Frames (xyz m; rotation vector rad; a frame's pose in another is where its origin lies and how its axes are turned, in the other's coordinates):
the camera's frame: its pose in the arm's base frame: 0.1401 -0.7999 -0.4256 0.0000 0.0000 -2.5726
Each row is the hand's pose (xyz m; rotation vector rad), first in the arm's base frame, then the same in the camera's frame.
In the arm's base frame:
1: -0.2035 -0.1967 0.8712 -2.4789 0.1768 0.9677
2: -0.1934 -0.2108 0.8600 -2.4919 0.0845 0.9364
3: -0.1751 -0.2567 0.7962 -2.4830 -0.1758 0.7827
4: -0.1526 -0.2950 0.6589 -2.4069 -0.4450 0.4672
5: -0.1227 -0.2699 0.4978 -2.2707 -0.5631 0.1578
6: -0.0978 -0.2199 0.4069 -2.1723 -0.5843 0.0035
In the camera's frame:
1: -0.0355 -0.6933 1.2968 0.8489 2.2851 -0.8737
2: -0.0364 -0.6760 1.2856 0.7707 2.3382 -0.8748
3: -0.0271 -0.6274 1.2218 0.5448 2.5089 -0.9307
4: -0.0254 -0.5831 1.0845 0.2824 2.7684 -1.0648
5: -0.0642 -0.5881 0.9234 -0.1160 -2.7992 1.1874
6: -0.1121 -0.6168 0.8325 -0.0573 -2.6360 1.2113

